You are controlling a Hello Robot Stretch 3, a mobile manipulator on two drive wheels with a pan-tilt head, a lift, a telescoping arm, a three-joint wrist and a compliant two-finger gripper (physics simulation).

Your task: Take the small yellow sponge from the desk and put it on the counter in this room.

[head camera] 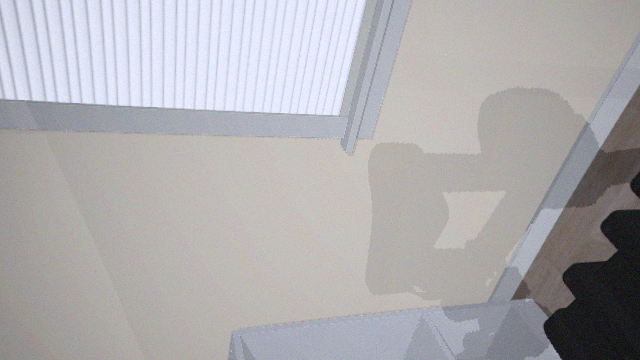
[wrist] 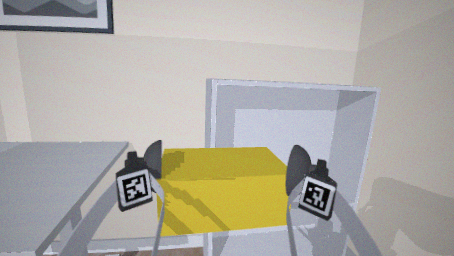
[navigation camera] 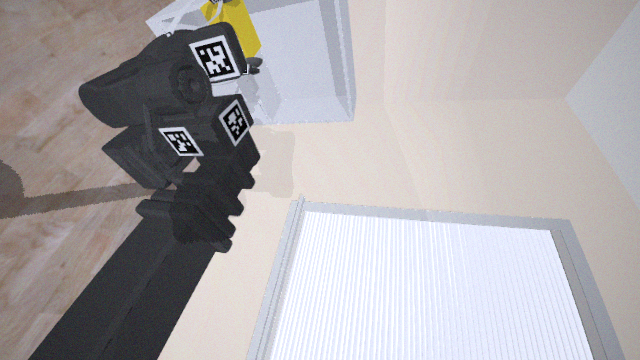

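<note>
The yellow sponge [wrist: 225,200] [navigation camera: 243,30] is held between the two rubber fingertips of my gripper [wrist: 229,159]. The gripper is shut on it, with one fingertip at each side of the sponge in the wrist view. In the navigation view the sponge shows at the top, partly hidden by the wrist, in front of the white open-fronted shelf unit [navigation camera: 351,75]. A grey flat top [wrist: 55,170], which may be the desk or the counter, is at the left in the wrist view. The sponge does not show in the head view.
The white shelf unit [wrist: 211,115] [head camera: 330,325] stands against the beige wall [head camera: 225,215]. A window with white blinds [navigation camera: 425,290] [head camera: 190,55] is on the wall. A framed picture [wrist: 110,17] hangs at the upper left in the wrist view. Wooden floor [navigation camera: 50,55] lies beside the arm.
</note>
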